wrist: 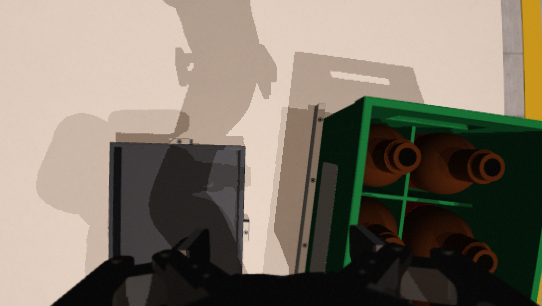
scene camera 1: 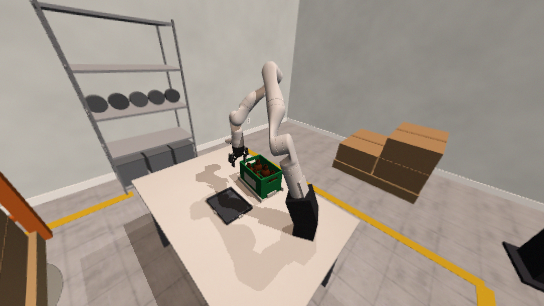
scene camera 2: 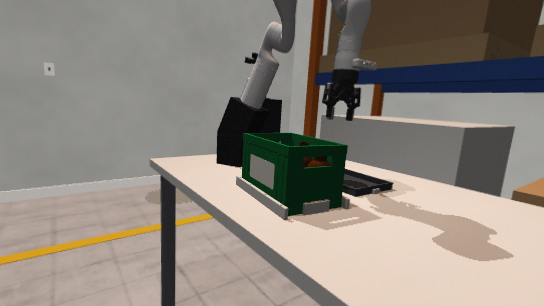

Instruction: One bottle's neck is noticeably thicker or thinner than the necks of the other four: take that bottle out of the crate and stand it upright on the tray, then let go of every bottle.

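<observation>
My gripper is open and empty, pointing down above crate height. In the wrist view its fingertips straddle the gap between tray and crate, the right one over the crate's left wall. The green crate holds brown bottles. In the wrist view a bottle has a neck leaning right; beside it another bottle partly shows. Two nearer bottles, one left and one right, are partly hidden. A fifth cannot be made out there. I cannot tell which neck differs. The black tray is empty.
Grey strips line the crate's base on the table. The arm's black base stands beyond one crate end. A metal shelf rack and stacked cardboard boxes stand off the table.
</observation>
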